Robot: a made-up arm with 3 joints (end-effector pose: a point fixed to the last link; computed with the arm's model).
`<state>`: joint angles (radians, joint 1 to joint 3).
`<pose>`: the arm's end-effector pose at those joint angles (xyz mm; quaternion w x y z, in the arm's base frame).
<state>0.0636 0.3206 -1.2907</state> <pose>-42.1 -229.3 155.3 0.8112 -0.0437 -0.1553 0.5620</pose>
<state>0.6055 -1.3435 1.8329</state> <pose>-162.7 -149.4 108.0 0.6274 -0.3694 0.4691 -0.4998</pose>
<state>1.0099 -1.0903 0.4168</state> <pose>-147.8 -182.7 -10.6 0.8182 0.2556 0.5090 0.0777</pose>
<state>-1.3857 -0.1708 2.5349</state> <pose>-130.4 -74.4 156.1 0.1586 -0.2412 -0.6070 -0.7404</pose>
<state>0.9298 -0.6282 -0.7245</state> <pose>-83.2 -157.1 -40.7 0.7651 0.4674 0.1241 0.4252</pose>
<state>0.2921 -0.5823 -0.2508</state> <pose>-111.0 -250.9 59.7 0.9421 0.1411 0.2668 0.1460</pose>
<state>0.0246 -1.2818 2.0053</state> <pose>-162.7 -133.4 142.5 0.4491 -0.5367 0.2489 -0.6696</pose>
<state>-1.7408 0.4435 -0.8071</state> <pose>-71.2 -1.0 289.4 0.5498 -0.7283 0.1311 0.3874</pose>
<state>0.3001 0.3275 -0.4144</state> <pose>-95.3 -260.9 90.1 0.9613 0.1424 -0.1870 0.1434</pose>
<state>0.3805 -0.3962 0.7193</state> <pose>-167.7 -222.9 83.8 0.9129 0.0856 0.2330 -0.3240</pose>
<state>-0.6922 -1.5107 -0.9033</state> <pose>-135.7 -256.2 178.6 0.6837 -0.0190 0.7247 0.0842</pose>
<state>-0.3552 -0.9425 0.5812</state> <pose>-155.4 -214.6 202.2 0.8096 -0.3327 0.3553 -0.3280</pose>
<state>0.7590 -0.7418 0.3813</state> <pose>-149.1 -210.5 16.1 0.8918 0.2352 0.3836 -0.0478</pose>
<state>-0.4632 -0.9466 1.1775</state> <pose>-169.9 -162.2 208.7 0.6538 -0.4620 0.2103 -0.5612</pose>
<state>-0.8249 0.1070 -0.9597</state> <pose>-54.7 -174.7 259.3 0.8199 -0.3696 0.1291 0.4178</pose>
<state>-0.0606 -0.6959 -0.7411</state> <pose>-85.2 -254.5 96.8 0.8820 0.0577 0.3420 0.3191</pose>
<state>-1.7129 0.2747 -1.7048</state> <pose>-29.8 -13.7 235.3 0.3816 -0.5659 0.4816 0.5497</pose>
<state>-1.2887 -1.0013 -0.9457</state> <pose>-94.9 -180.5 268.1 0.7222 -0.3396 0.6010 0.0431</pose>
